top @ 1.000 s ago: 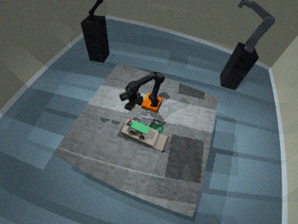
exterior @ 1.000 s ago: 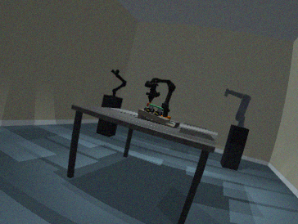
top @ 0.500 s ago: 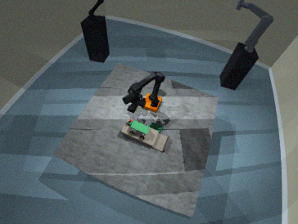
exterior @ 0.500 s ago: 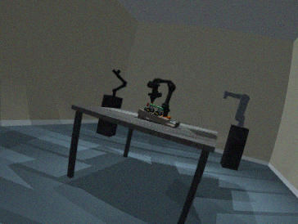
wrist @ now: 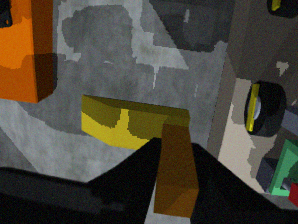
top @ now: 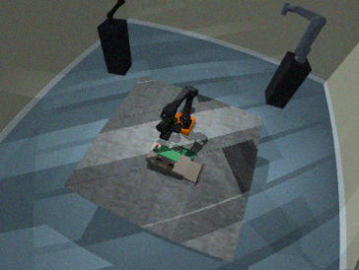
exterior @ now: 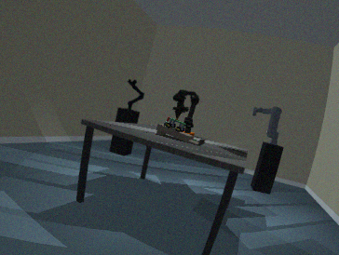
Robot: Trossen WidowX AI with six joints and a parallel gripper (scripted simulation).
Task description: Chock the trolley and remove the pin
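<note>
Right now my gripper tip is 10 cm short of the stop pin, 6 cm to the left of it and 4 cm above it. The rest, counted from my gripper tip: yellow chock 2 cm behind, 1 cm below; beige ramp 14 cm ahead, 4 cm to the left, 12 cm below; green trolley 14 cm ahead, 3 cm to the left, 6 cm below.
</note>
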